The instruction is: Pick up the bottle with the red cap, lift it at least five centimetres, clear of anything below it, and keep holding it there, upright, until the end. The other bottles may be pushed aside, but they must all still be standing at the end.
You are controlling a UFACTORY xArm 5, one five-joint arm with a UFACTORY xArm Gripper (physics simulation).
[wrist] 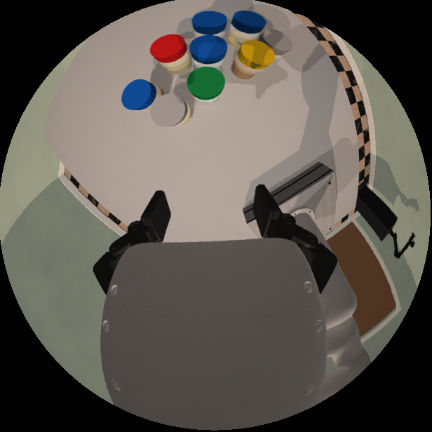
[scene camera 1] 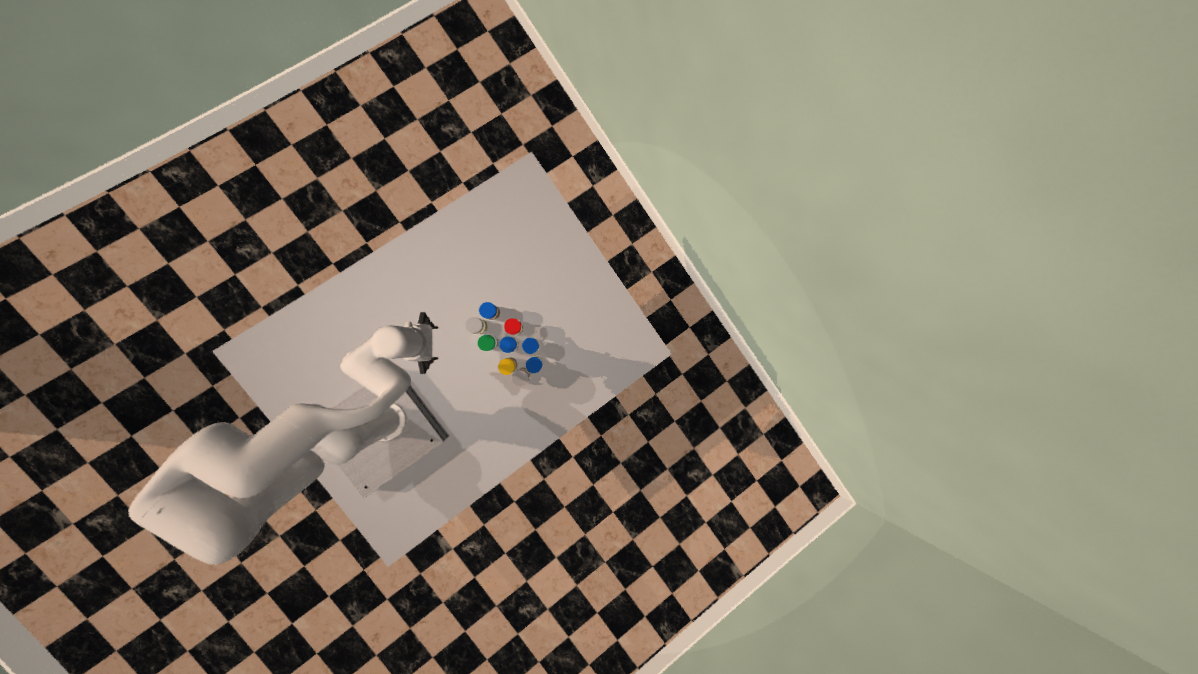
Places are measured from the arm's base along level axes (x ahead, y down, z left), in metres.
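Where they show: gripper, fingertip midpoint: (scene camera 1: 432,343); arm's base, link origin: (scene camera 1: 385,420).
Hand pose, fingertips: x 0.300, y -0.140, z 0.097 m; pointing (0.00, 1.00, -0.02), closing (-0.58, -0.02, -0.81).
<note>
Things, the pixels of their top centre, and the offset from my fingertips. Level surfaces: height alone.
- red-capped bottle, top centre: (scene camera 1: 512,326) dx +0.211, dy +0.102, dz -0.086 m
- light table, surface height: dy +0.207 m
- grey-capped bottle, top centre: (scene camera 1: 473,325) dx +0.112, dy +0.102, dz -0.011 m
- green-capped bottle, top centre: (scene camera 1: 486,342) dx +0.109, dy +0.102, dz -0.081 m
- yellow-capped bottle, top centre: (scene camera 1: 506,366) dx +0.115, dy +0.102, dz -0.184 m
The red-capped bottle (scene camera 1: 512,326) (wrist: 169,49) stands upright on the light table (scene camera 1: 469,243) (wrist: 115,145). In the wrist view, a blue-capped bottle (scene camera 1: 487,310) (wrist: 139,95) and a grey-capped bottle (scene camera 1: 475,325) (wrist: 169,110) stand nearer the gripper than it does. A green-capped bottle (scene camera 1: 485,342) (wrist: 205,84) and another blue-capped bottle (scene camera 1: 507,344) (wrist: 208,50) stand to its right there. My gripper (scene camera 1: 433,342) (wrist: 210,199) is open and empty, left of the bottle group in the scene view and apart from it.
Two more blue-capped bottles, one (scene camera 1: 530,345) (wrist: 209,23) beside the other (scene camera 1: 533,364) (wrist: 248,22), and a yellow-capped bottle (scene camera 1: 506,366) (wrist: 255,54) stand in the group. Another grey cap (wrist: 278,42) shows beside the yellow one. The arm's base plate (wrist: 325,192) has a dark raised strip (scene camera 1: 428,414) (wrist: 295,190).
</note>
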